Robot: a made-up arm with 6 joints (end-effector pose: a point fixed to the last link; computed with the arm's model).
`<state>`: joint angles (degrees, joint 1 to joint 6).
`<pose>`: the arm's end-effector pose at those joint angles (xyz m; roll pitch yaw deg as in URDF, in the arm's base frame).
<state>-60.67 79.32 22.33 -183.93 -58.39 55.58</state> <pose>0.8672 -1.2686 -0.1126 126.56 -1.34 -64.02</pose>
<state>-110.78 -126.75 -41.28 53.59 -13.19 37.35</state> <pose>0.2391 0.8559 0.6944 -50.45 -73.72 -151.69</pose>
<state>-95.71 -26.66 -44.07 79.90 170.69 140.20</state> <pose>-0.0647 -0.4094 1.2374 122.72 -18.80 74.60</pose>
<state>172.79 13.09 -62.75 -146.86 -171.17 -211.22</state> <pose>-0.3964 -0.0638 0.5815 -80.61 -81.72 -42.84</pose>
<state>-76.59 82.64 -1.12 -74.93 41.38 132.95</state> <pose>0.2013 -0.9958 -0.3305 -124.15 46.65 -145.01</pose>
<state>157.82 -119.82 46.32 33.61 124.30 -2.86</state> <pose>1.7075 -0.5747 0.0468 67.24 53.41 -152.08</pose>
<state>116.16 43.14 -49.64 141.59 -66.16 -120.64</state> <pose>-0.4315 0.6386 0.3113 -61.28 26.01 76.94</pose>
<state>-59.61 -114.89 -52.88 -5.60 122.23 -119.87</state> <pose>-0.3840 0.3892 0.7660 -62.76 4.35 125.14</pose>
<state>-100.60 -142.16 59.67 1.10 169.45 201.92</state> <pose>0.1382 1.4724 -0.7357 159.12 -11.28 -100.39</pose>
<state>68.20 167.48 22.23 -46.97 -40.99 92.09</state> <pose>-0.1215 -0.5519 -1.0255 124.91 3.58 -140.51</pose>
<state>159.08 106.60 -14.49 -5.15 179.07 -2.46</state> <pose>-0.4597 0.3197 -0.6250 -2.56 -57.98 158.92</pose>
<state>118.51 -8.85 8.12 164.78 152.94 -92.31</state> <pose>-0.4378 0.5330 1.7698 72.29 42.83 -70.86</pose>
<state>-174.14 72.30 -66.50 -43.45 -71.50 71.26</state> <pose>-0.2855 0.0692 0.2376 141.70 -18.00 -37.43</pose>
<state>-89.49 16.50 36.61 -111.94 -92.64 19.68</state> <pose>0.0609 -1.1776 1.6335 47.89 -19.55 11.00</pose>
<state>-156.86 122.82 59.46 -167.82 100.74 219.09</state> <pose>-1.1081 -0.6171 -0.9483 146.54 15.31 35.55</pose>
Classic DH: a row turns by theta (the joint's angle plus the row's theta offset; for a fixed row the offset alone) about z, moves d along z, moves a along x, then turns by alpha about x. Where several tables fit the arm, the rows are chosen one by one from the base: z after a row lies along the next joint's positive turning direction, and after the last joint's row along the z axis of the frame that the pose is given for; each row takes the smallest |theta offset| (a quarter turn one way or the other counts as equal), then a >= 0, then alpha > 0; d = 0 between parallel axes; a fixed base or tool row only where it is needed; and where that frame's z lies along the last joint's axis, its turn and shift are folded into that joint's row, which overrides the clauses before.
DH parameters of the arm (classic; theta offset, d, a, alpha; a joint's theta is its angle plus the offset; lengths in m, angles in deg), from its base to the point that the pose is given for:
joint 1: 0 0.432 0 -90
joint 2: -90 0 1.057 180
joint 3: 0 0 0 -90
joint 4: 0 -0.889 0 90
joint 5: 0 0.135 0 -90
joint 6: 90 0 0 90
tool (fixed): -90 0 0 0

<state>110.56 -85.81 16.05 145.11 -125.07 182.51</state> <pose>0.3572 -1.2677 1.3634 -173.03 44.45 -28.46</pose>
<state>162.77 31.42 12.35 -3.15 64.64 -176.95</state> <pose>-1.2866 0.5401 1.0365 -178.80 -45.46 158.71</pose>
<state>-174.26 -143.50 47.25 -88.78 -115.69 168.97</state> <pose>1.5194 0.1556 -0.4509 91.83 -5.72 -109.37</pose>
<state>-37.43 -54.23 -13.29 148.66 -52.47 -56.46</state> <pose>-0.1142 0.2326 1.6854 -15.68 -65.62 -125.16</pose>
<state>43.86 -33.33 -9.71 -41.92 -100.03 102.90</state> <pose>0.2642 0.1146 1.5887 -37.16 47.83 122.35</pose>
